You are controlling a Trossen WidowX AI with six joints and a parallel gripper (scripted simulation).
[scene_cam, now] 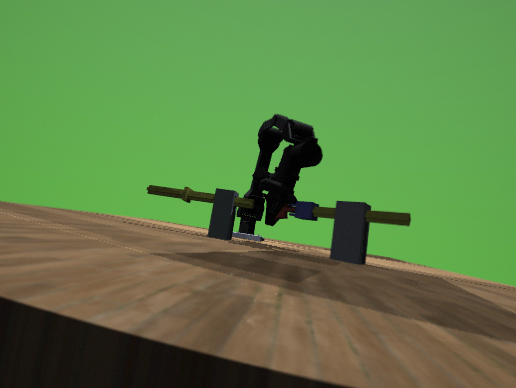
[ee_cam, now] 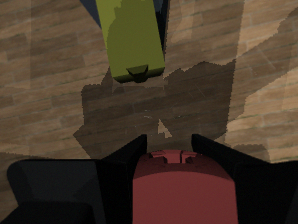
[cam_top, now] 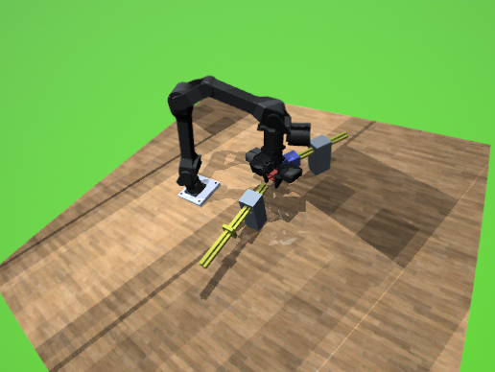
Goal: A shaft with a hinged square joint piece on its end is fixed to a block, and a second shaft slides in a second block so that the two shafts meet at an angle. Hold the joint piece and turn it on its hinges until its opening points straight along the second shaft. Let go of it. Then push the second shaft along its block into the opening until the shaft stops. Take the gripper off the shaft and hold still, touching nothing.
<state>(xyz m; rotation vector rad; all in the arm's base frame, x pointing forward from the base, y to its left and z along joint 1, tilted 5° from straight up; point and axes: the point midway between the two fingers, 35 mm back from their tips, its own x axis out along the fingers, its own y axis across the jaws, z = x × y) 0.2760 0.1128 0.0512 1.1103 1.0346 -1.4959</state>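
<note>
My gripper tip is 20 mm to the right of the red joint piece and 40 mm below it.
</note>
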